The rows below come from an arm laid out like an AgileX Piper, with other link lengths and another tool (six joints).
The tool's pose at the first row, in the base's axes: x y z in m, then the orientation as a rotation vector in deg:
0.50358, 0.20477, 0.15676, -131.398, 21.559, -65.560
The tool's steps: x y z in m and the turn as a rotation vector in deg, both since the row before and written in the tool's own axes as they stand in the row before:
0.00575, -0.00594, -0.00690, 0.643, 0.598, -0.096
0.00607, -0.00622, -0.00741, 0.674, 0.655, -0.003
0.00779, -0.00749, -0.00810, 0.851, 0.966, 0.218
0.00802, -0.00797, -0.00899, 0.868, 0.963, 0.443
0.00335, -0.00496, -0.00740, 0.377, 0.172, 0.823
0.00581, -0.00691, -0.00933, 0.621, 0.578, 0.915
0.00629, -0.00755, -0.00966, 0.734, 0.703, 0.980
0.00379, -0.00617, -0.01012, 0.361, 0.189, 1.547
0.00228, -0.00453, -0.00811, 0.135, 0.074, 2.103
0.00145, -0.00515, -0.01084, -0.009, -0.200, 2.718
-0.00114, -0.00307, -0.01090, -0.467, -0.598, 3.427
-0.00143, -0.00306, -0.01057, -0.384, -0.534, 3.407
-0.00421, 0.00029, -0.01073, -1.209, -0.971, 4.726
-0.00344, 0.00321, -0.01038, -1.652, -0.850, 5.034
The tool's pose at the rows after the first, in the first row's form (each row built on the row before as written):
0.50155, 0.20452, 0.16733, -130.590, 21.260, -66.276
0.49914, 0.20411, 0.17849, -129.683, 21.064, -67.004
0.49699, 0.20358, 0.19181, -128.366, 21.111, -67.964
0.49397, 0.20285, 0.20592, -126.933, 21.385, -68.790
0.48952, 0.20243, 0.21432, -126.162, 22.073, -68.530
0.48476, 0.20146, 0.22636, -124.929, 22.853, -68.668
0.47987, 0.20040, 0.23920, -123.504, 23.668, -68.899
0.47316, 0.19924, 0.24962, -122.400, 25.090, -68.246
0.46742, 0.19826, 0.25721, -121.276, 27.161, -67.153
0.45899, 0.19702, 0.26579, -120.088, 29.792, -65.399
0.44924, 0.19573, 0.27151, -119.073, 33.197, -62.770
0.43978, 0.19467, 0.27722, -117.890, 36.499, -60.208
0.42852, 0.19334, 0.27931, -116.785, 41.306, -56.283
0.41759, 0.19013, 0.27975, -115.666, 46.638, -52.176

